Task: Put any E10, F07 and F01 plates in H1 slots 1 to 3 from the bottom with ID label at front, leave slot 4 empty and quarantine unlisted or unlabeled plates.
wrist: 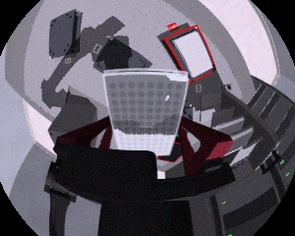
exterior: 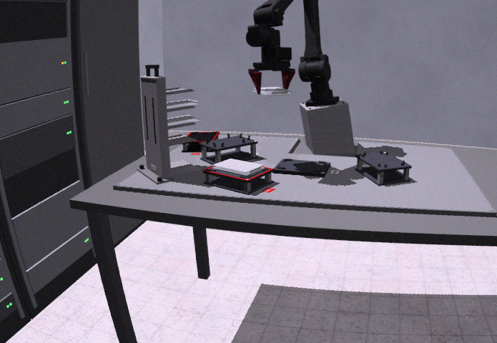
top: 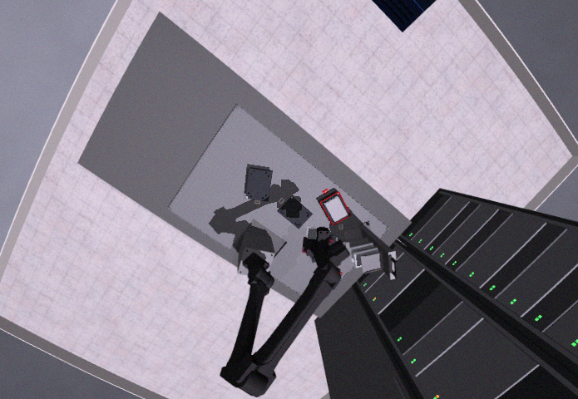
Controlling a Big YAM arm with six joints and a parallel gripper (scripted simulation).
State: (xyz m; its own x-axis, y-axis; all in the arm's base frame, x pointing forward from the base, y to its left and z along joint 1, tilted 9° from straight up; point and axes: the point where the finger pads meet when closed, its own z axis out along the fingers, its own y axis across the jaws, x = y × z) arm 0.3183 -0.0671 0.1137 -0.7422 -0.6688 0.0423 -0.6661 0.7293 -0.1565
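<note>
Right now the N6 tag is 20 mm behind my hand, 200 mm to the left of it and 250 mm below it. From my hand the other things lie so: red-edged nest (170 mm behind, 360 mm to the right, 210 mm below); then plate hotel H1 (180 mm ahead, 320 mm to the right, 90 mm below).
</note>
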